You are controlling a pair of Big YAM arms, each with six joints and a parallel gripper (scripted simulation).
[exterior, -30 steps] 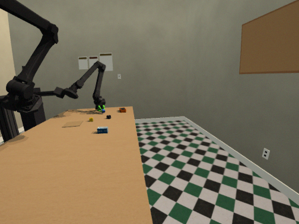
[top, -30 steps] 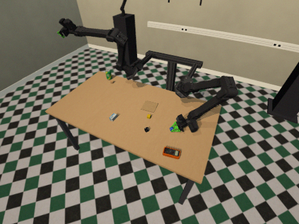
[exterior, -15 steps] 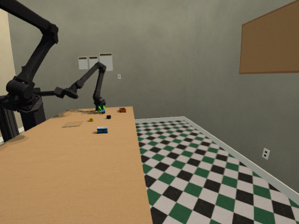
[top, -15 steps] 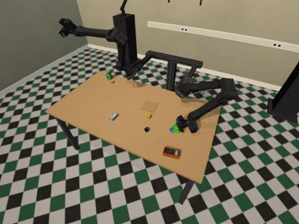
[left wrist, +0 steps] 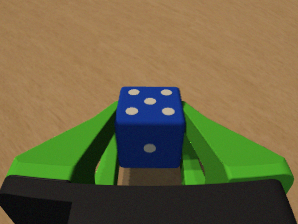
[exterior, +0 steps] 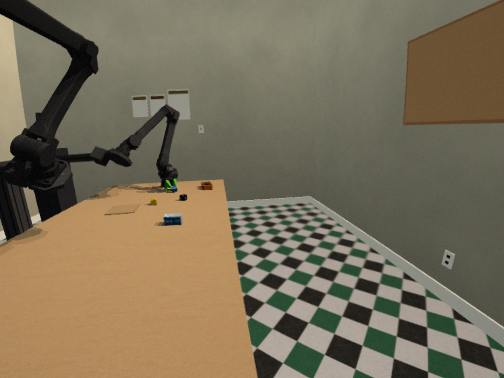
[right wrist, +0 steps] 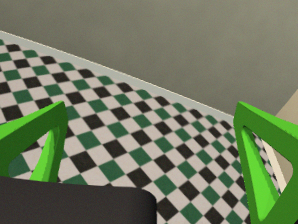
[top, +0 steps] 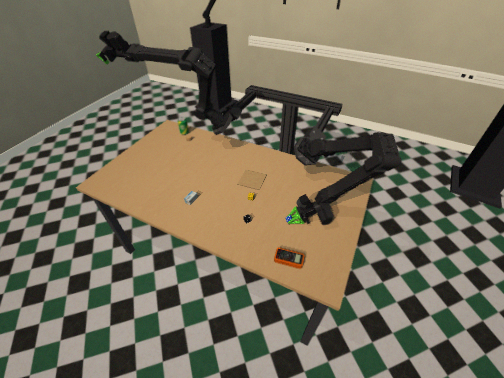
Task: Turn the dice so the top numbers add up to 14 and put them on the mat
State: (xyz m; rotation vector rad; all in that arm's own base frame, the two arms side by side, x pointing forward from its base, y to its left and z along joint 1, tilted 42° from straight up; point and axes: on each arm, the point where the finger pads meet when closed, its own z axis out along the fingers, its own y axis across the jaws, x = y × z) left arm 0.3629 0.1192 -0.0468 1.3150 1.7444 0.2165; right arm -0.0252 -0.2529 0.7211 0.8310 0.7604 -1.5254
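Right now the blue die is right at my left hand. Also, from my left hand: black die: 100 mm ahead, 190 mm to the right; tan mat: 190 mm behind, 330 mm to the right, 20 mm below; yellow die: 50 mm behind, 250 mm to the right.
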